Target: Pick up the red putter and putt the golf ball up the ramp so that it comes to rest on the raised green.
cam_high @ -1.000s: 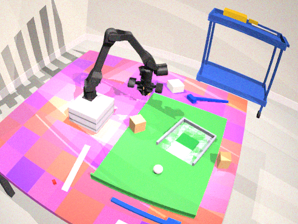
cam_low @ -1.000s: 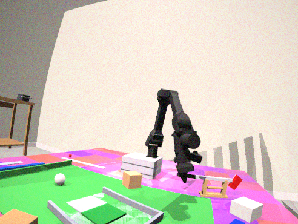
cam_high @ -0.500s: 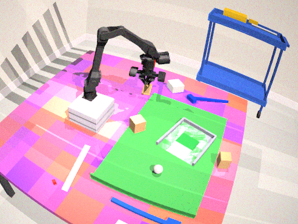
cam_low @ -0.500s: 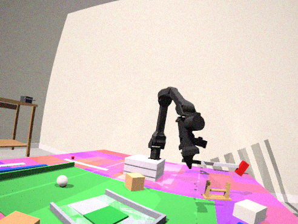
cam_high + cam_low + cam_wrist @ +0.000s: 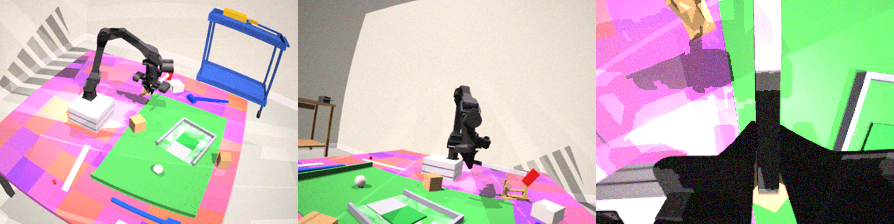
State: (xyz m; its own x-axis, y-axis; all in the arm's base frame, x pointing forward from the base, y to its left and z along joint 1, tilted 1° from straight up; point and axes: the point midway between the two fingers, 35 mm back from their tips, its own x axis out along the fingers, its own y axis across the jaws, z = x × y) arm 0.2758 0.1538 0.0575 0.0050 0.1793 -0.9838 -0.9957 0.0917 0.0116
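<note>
My gripper tip is 1 cm short of the red putter, 12 cm to the right of it and 2 cm below it. The rest, counted from my gripper tip: green mat (20 cm ahead, 18 cm to the right, 12 cm below); white golf ball (21 cm ahead, 37 cm to the right, 10 cm below); white cube (5 cm ahead, 30 cm to the left, 10 cm below).
</note>
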